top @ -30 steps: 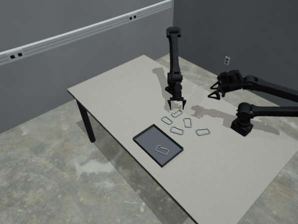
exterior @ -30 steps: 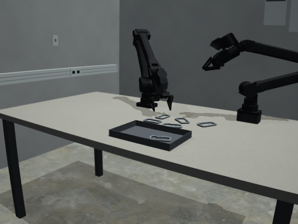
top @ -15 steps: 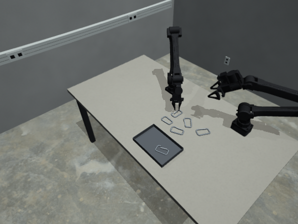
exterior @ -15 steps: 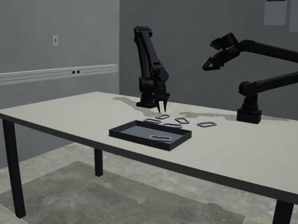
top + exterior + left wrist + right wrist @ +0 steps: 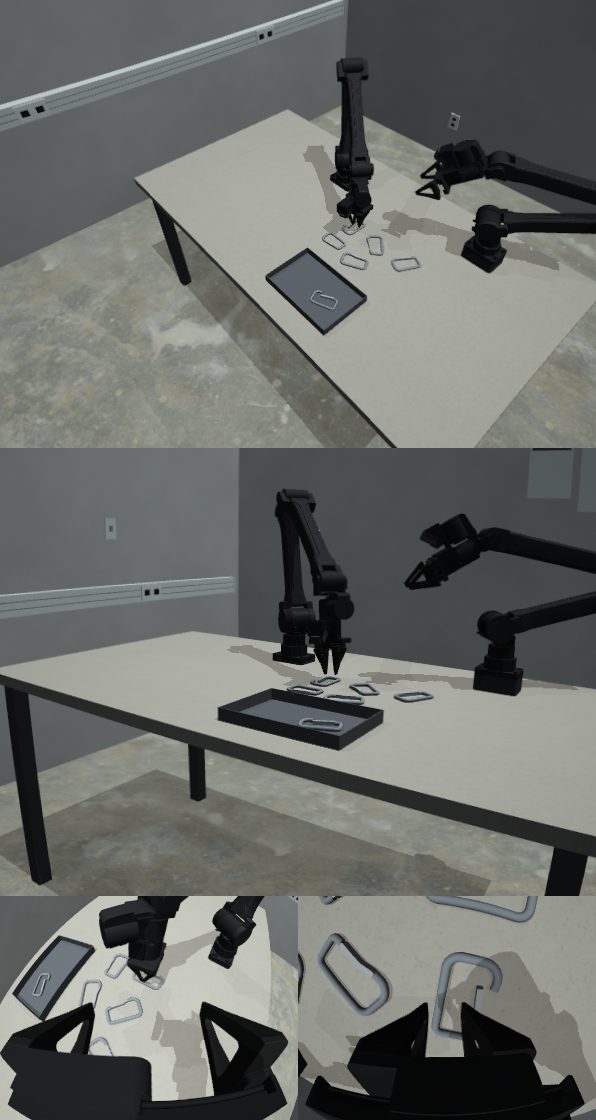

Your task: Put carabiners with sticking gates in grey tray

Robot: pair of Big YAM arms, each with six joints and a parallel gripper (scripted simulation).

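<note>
The grey tray is 330 mm ahead of my right hand, 90 mm to the left of it and 30 mm below it.
</note>
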